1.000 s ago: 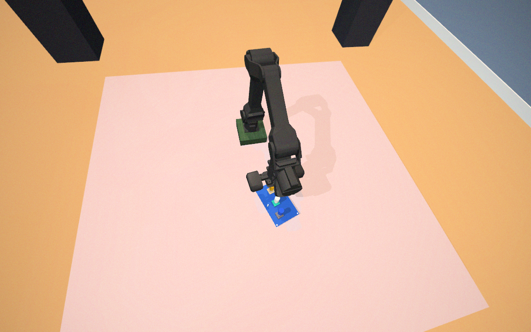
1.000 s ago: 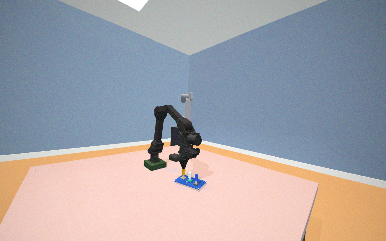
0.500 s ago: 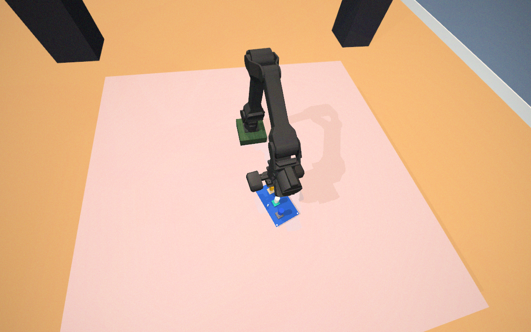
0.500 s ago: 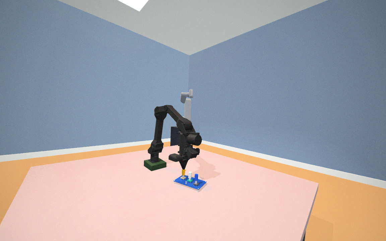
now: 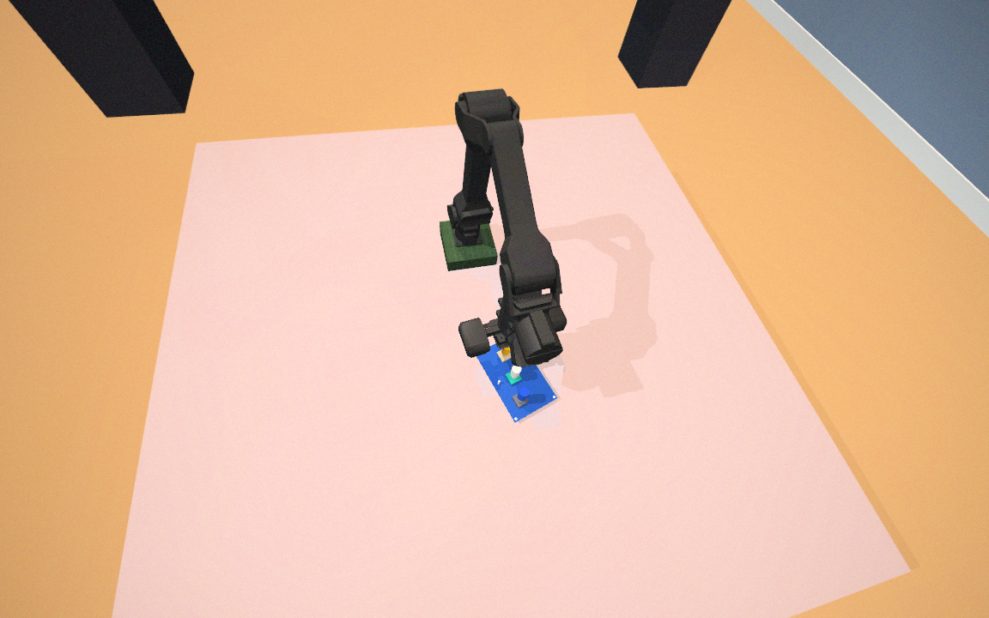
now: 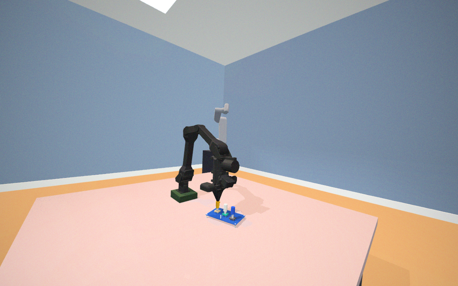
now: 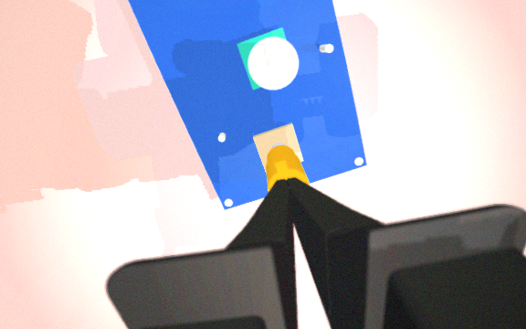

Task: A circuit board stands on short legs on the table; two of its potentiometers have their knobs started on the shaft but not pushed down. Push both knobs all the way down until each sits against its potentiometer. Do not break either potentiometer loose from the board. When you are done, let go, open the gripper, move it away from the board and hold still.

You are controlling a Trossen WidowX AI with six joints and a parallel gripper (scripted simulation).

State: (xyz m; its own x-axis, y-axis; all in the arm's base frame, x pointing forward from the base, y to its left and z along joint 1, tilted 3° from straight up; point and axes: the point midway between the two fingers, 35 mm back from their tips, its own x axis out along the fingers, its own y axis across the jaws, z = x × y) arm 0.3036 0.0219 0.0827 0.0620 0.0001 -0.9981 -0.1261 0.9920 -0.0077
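My gripper tip is now 10 mm above the orange knob. Round my gripper tip: white knob (50 mm ahead, 10 mm to the left, 10 mm below).
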